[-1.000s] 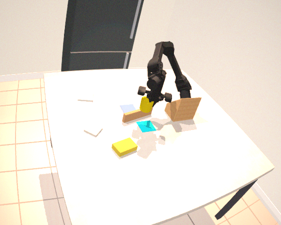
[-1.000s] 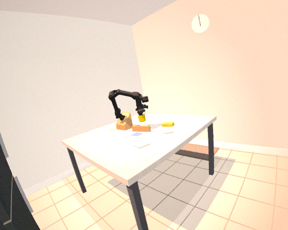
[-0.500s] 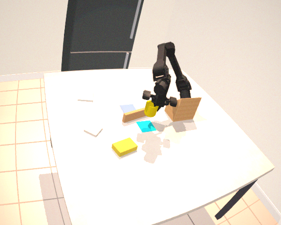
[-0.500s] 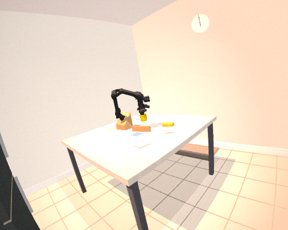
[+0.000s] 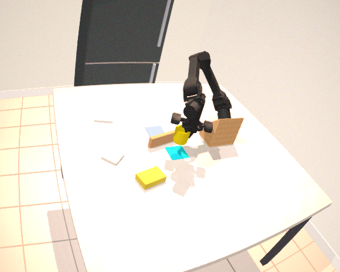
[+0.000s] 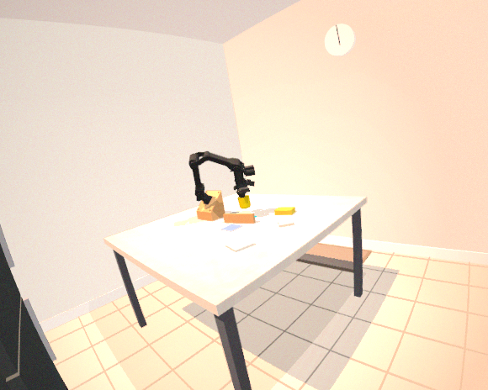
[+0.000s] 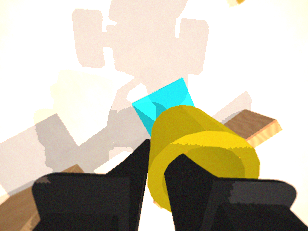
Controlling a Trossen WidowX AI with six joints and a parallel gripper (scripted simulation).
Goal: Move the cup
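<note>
The cyan pad lies 11 cm below my gripper tip, 2 cm ahead of it and 1 cm to the right of it. From my gripper tip the other things lie so: blue pad: 18 cm to the right, 11 cm below, 8 cm ahead; low wooden wall: 10 cm to the right, 8 cm below, 5 cm ahead; yellow cup: 2 cm ahead, 1 cm to the right.
</note>
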